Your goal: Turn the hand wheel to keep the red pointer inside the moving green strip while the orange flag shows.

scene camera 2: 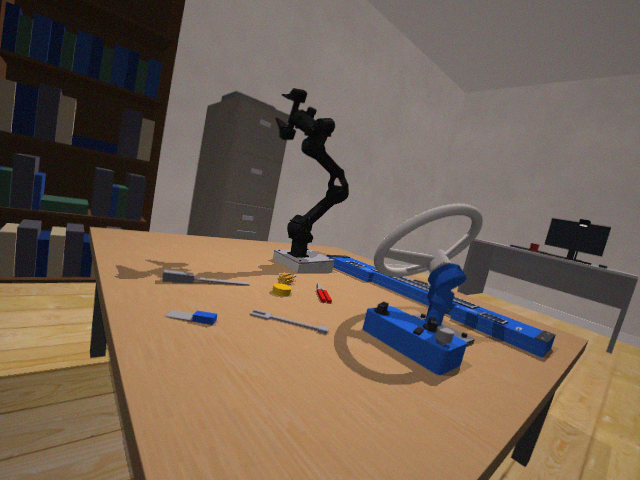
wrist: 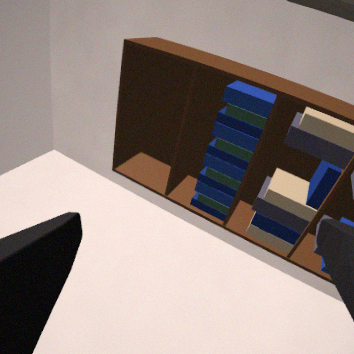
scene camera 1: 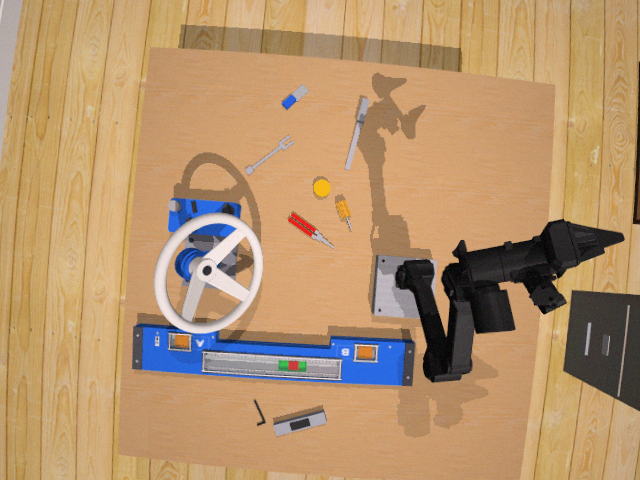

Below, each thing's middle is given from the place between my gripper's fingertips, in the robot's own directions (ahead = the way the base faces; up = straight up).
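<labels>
The white hand wheel (scene camera 2: 423, 262) is in my sight, and my gripper is 660 mm short of it, 150 mm to the right of it and 380 mm above it. There is a grey block (scene camera 1: 316, 418) as well, which I find far to the left of my hand, far ahead of it and far below it.
</labels>
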